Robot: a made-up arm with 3 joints. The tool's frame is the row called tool.
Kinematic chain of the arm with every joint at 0, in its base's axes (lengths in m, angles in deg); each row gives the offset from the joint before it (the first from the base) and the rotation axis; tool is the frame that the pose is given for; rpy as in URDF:
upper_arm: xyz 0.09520 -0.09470 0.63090 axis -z
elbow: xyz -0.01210 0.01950 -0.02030 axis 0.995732 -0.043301 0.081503
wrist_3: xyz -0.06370 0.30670 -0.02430 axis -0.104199 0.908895 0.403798
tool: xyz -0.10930 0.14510 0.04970 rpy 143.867 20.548 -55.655
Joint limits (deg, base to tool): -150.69..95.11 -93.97..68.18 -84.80..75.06
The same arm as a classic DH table. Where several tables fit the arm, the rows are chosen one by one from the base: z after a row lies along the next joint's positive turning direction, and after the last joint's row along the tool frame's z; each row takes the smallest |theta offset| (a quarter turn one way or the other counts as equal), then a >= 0, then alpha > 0; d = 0 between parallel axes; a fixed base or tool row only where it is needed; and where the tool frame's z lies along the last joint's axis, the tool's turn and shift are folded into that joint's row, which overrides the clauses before.
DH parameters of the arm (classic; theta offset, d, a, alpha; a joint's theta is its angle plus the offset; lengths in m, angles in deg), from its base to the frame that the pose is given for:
base (fixed): -44.85 0 0.1343 180
upper_arm: 47.64 -0.6117 -0.019 94.67
elbow: -65.37 -0.0619 -0.1428 96.33
wrist_3: -38.25 0.4601 0.0542 109.12
tool (fixed): -107.82 0.081 0 0
Joint limits (deg, base to tool): -150.69..95.11 -93.97..68.18 -84.8..75.06

